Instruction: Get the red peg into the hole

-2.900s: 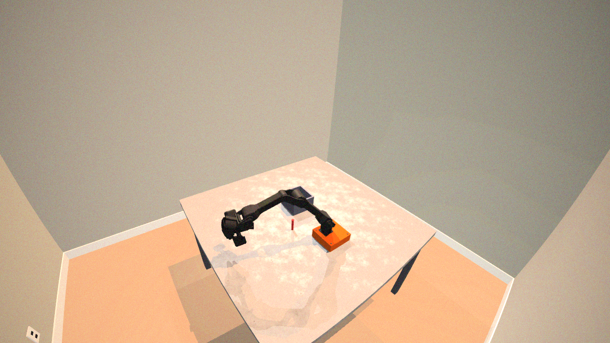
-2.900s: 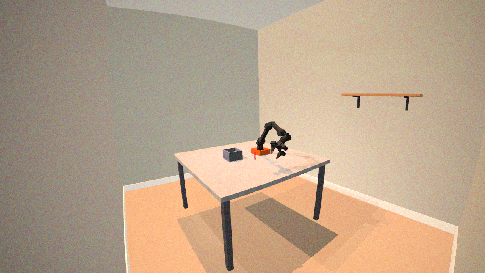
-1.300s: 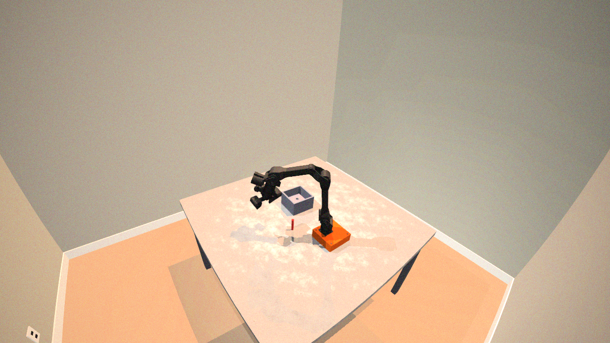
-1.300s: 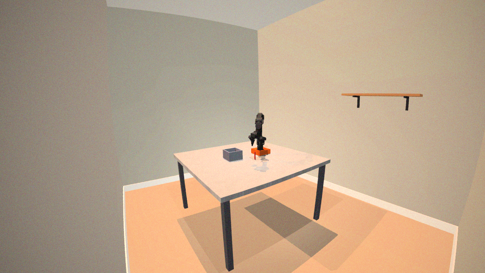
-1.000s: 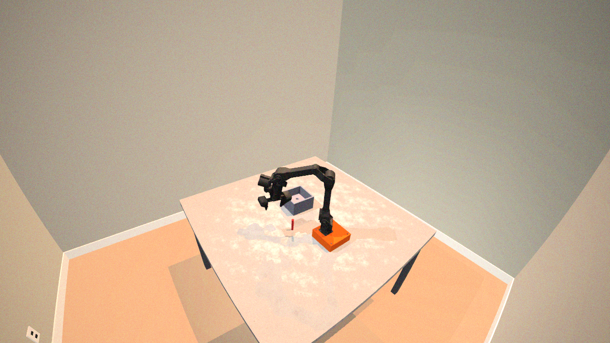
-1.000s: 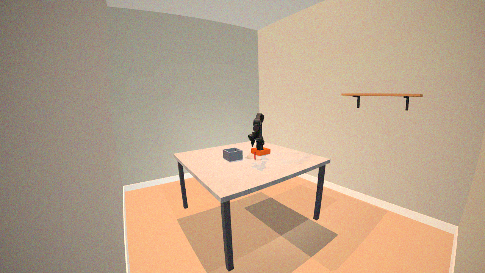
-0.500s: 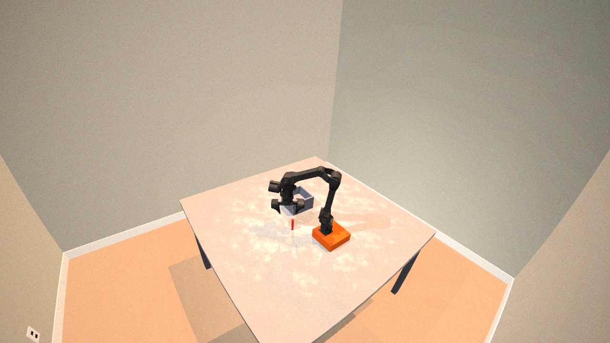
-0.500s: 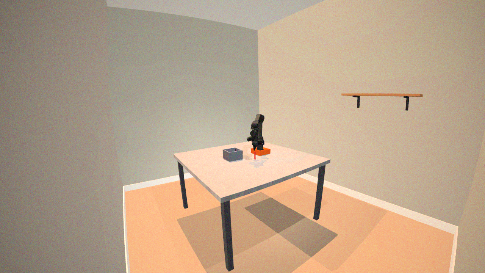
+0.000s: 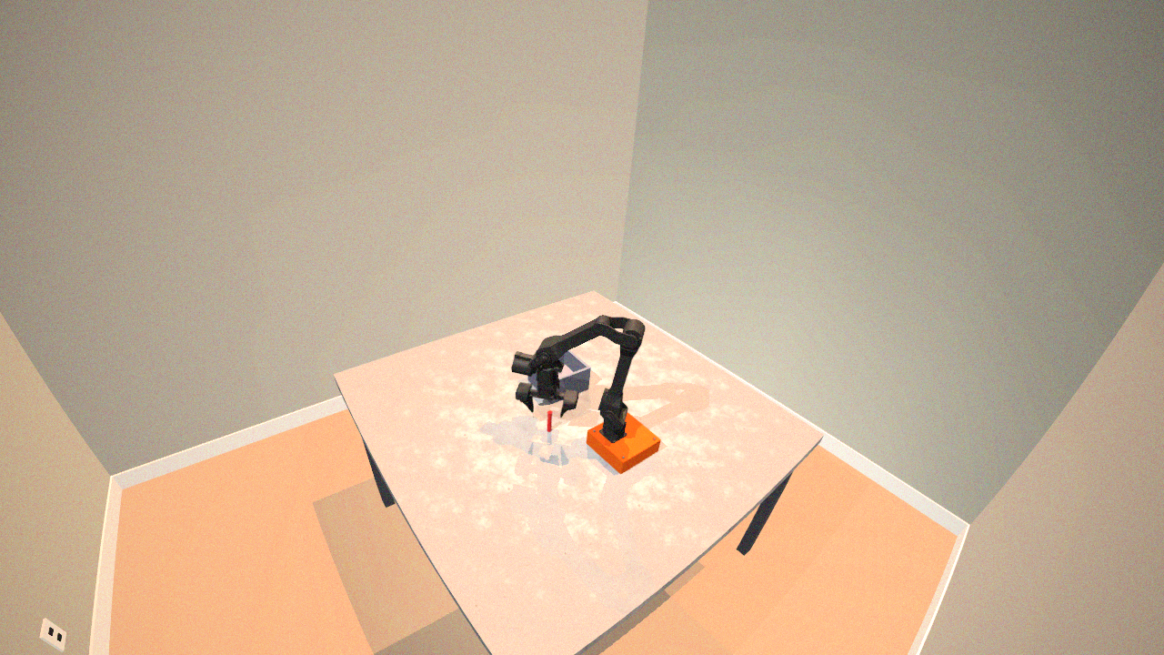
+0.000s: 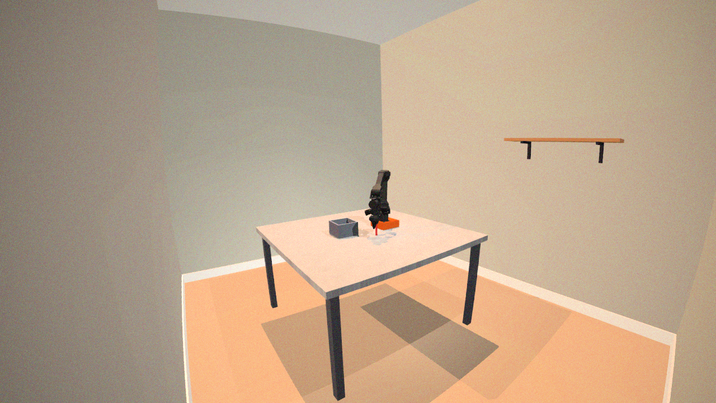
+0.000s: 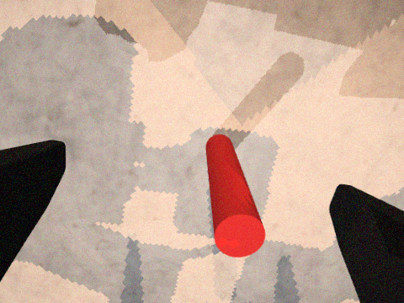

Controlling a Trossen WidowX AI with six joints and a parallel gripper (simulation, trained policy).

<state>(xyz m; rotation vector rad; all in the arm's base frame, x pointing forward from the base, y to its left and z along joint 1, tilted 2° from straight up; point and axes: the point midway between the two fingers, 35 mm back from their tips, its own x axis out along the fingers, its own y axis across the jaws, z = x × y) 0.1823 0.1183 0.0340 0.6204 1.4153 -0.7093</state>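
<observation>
Right now my gripper tip is 20 mm above the red peg and 10 mm past it. Also, from my gripper tip: plate 170 mm to the right, 160 mm ahead, 20 mm below; grey box 170 mm to the right, 160 mm ahead, 30 mm below.
</observation>
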